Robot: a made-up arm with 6 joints.
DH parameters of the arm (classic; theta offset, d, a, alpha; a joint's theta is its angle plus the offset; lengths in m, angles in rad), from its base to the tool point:
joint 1: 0 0.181 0 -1.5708
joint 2: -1.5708 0 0.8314 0
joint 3: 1.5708 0.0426 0 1.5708
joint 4: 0 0.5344 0 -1.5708
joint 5: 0 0 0 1.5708
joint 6: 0 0.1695 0 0
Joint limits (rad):
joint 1: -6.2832..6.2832
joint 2: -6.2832..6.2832
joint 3: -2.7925..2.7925
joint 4: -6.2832..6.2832
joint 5: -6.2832..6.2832
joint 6: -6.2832..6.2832
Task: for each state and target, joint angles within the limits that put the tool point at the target. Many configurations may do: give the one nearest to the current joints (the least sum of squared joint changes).
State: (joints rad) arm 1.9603 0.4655 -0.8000 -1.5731 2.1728 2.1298
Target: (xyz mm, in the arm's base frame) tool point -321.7 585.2 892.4
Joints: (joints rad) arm 2.1777 1.1809 -1.3947 -1.7347 2.4071 2.1298
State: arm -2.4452 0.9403 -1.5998 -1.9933 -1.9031 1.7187
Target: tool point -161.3 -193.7 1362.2
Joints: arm -2.9247 0.5476 -1.2481 -2.4124 -1.7092 1.7187
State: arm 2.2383 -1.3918 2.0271 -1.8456 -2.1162 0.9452
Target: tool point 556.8 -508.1 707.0
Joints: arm 2.6516 -1.4642 1.6297 -1.7287 -2.1096 0.9452
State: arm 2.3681 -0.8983 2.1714 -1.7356 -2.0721 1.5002
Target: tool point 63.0 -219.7 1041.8
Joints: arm 2.7202 -0.6752 1.7170 -1.6087 -2.2470 1.5002
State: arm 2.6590 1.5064 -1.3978 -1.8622 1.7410 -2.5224
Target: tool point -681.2 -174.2 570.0
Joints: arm 3.5344 1.6720 -1.7843 -2.0683 1.8681 -2.5224
